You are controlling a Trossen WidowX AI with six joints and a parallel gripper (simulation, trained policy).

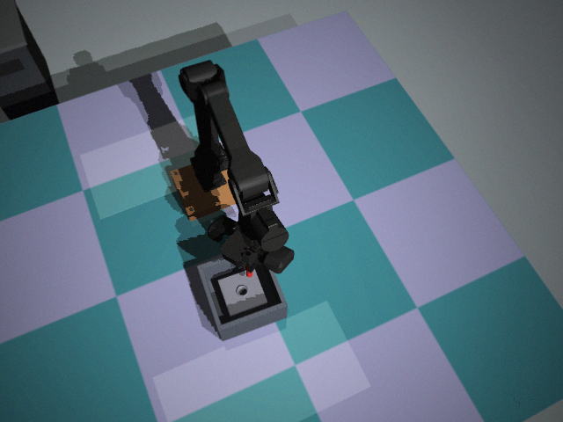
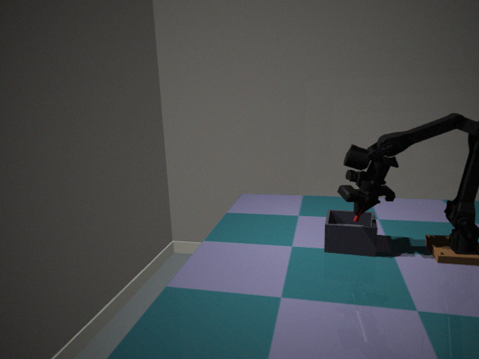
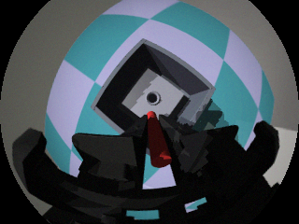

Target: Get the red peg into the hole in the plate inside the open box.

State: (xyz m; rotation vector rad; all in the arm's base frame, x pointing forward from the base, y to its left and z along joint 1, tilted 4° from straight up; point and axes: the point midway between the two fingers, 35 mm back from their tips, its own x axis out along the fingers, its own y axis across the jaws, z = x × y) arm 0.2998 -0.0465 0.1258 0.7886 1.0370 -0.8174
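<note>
Now: the red peg 1 cm behind my gripper tip, 1 cm to the left of it and 2 cm above it. From my gripper tip the other things lie so: plate (2 cm ahead, 3 cm to the right, 8 cm below); dark grey box (2 cm ahead, 3 cm to the right, 9 cm below).
</note>
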